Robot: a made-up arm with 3 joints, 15 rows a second.
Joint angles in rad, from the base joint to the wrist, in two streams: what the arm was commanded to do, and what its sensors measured. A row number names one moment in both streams.
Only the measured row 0 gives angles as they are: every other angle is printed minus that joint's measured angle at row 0.
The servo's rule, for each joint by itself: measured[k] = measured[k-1] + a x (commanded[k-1-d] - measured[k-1]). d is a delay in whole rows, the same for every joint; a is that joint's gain. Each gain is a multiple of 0.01, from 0.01 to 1. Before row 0 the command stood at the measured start. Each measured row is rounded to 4 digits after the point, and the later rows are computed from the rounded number. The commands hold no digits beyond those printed.
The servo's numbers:
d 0
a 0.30 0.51 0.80
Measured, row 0:
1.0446 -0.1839 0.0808
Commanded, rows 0 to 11:
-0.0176 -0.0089 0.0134
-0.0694 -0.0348 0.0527
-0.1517 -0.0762 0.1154
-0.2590 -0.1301 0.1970
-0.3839 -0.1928 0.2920
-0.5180 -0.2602 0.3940
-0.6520 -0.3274 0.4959
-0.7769 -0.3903 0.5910
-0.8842 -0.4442 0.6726
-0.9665 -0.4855 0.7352
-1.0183 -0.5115 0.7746
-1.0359 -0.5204 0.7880
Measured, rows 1 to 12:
-0.0053 -0.0045 0.0107
-0.0245 -0.0200 0.0443
-0.0627 -0.0487 0.1012
-0.1216 -0.0902 0.1778
-0.2003 -0.1425 0.2692
-0.2956 -0.2025 0.3690
-0.4025 -0.2662 0.4705
-0.5148 -0.3295 0.5669
-0.6256 -0.3880 0.6515
-0.7279 -0.4377 0.7185
-0.8150 -0.4753 0.7634
-0.8813 -0.4983 0.7831

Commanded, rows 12 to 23:
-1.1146 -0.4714 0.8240
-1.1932 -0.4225 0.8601
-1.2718 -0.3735 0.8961
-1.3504 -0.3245 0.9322
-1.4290 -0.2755 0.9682
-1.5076 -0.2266 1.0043
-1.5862 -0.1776 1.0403
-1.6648 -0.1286 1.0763
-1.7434 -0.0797 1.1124
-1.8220 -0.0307 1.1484
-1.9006 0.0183 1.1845
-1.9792 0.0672 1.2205
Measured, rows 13 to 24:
-0.9513 -0.4846 0.8158
-1.0239 -0.4529 0.8512
-1.0983 -0.4124 0.8871
-1.1739 -0.3676 0.9232
-1.2504 -0.3206 0.9592
-1.3276 -0.2727 0.9953
-1.4052 -0.2242 1.0313
-1.4831 -0.1754 1.0673
-1.5612 -0.1266 1.1034
-1.6394 -0.0777 1.1394
-1.7178 -0.0287 1.1755
-1.7962 0.0202 1.2115

